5 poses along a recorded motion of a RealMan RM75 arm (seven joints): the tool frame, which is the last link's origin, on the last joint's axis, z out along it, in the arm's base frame.
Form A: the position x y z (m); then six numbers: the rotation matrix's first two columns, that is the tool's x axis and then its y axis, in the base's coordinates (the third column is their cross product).
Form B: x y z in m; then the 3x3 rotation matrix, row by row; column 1 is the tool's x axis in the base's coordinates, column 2 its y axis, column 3 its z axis. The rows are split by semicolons. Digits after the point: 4 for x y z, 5 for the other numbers.
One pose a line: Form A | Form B
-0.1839 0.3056 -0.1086 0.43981 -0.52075 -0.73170 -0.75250 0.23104 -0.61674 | -0.1839 0.3056 -0.1086; 0.43981 -0.75250 0.49022; -0.52075 0.23104 0.82185; -0.73170 -0.61674 -0.29025
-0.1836 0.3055 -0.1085 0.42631 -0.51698 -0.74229 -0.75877 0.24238 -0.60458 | -0.1836 0.3055 -0.1085; 0.42631 -0.75877 0.49247; -0.51698 0.24238 0.82097; -0.74229 -0.60458 -0.28894
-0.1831 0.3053 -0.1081 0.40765 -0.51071 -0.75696 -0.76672 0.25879 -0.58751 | -0.1831 0.3053 -0.1081; 0.40765 -0.76672 0.49594; -0.51071 0.25879 0.81987; -0.75696 -0.58751 -0.28608
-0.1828 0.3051 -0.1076 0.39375 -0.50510 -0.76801 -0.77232 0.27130 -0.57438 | -0.1828 0.3051 -0.1076; 0.39375 -0.77232 0.49848; -0.50510 0.27130 0.81931; -0.76801 -0.57438 -0.28327
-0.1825 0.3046 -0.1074 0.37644 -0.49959 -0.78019 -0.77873 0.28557 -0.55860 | -0.1825 0.3046 -0.1074; 0.37644 -0.77873 0.50187; -0.49959 0.28557 0.81784; -0.78019 -0.55860 -0.28155
